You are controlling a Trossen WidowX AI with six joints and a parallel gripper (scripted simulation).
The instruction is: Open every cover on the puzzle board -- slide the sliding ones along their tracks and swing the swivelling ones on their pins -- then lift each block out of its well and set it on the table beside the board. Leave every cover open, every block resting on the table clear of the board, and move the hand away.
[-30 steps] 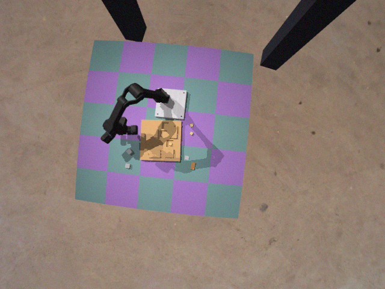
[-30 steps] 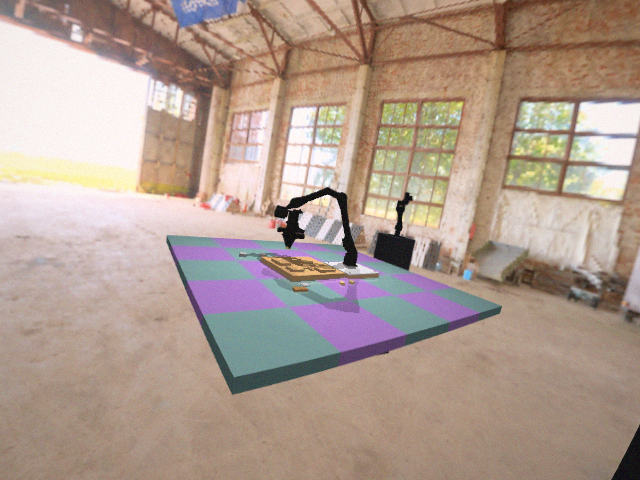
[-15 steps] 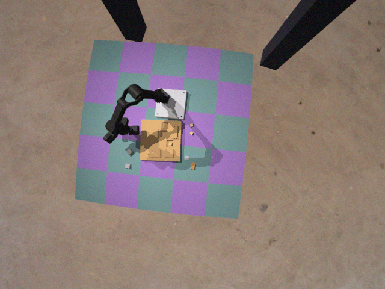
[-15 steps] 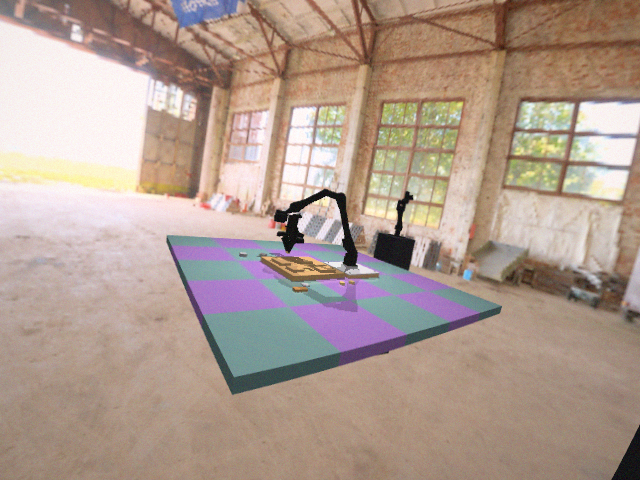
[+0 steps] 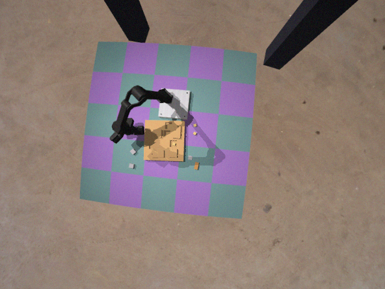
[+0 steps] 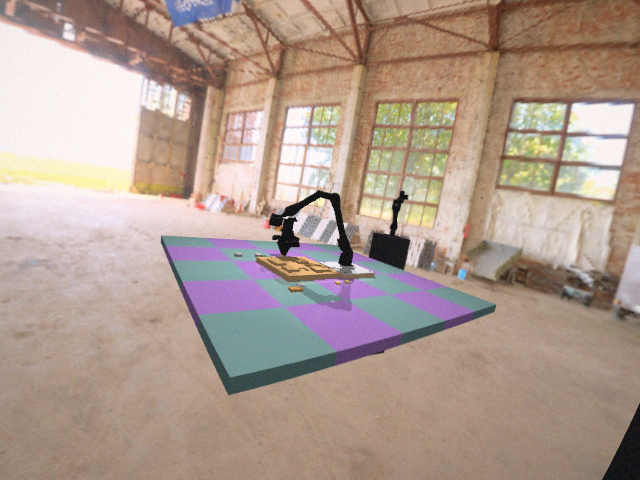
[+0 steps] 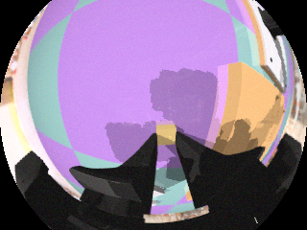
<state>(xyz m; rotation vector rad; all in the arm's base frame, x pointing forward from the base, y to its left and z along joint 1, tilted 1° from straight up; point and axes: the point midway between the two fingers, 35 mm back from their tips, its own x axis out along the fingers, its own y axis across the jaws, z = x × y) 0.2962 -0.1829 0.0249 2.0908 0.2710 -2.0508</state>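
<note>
Now: the orange puzzle board 10 mm ahead of my gripper tip, 250 mm to the left of it and 10 mm above it. From my gripper tip the other things lie so: orange block: 140 mm ahead, 510 mm to the left.
</note>
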